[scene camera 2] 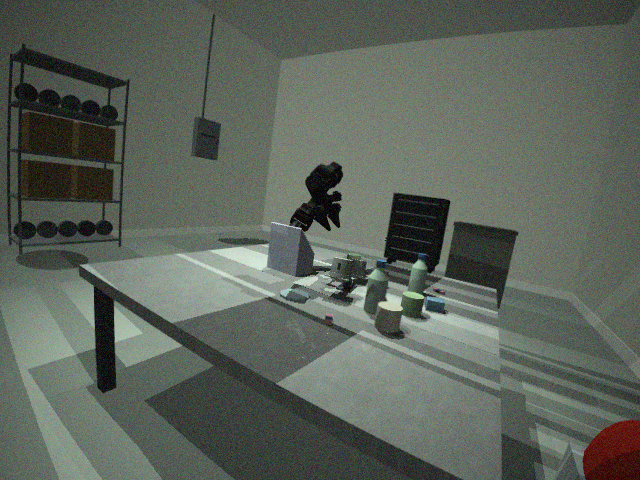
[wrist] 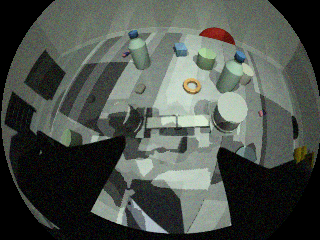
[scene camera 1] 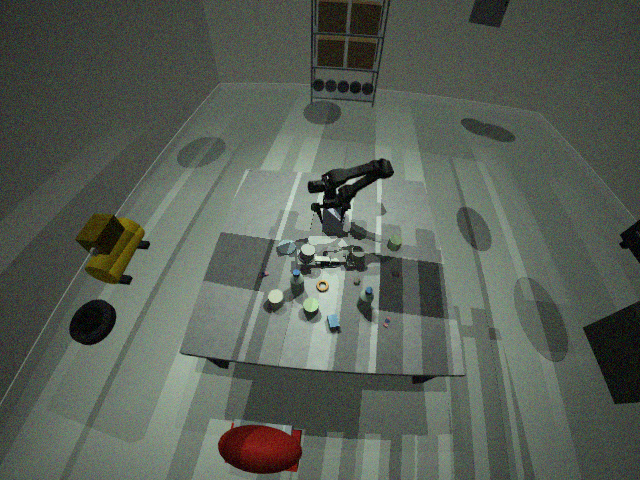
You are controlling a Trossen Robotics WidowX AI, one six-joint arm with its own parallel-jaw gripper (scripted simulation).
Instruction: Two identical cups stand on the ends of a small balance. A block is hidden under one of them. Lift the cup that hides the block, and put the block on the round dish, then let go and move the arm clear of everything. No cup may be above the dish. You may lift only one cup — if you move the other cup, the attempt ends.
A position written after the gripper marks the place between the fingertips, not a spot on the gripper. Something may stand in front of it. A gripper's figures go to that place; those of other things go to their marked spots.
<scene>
The gripper (wrist: 172, 148) is 0.10 m from the lens. A balance beam (wrist: 203, 120): 0.30 m from the lens.
</scene>
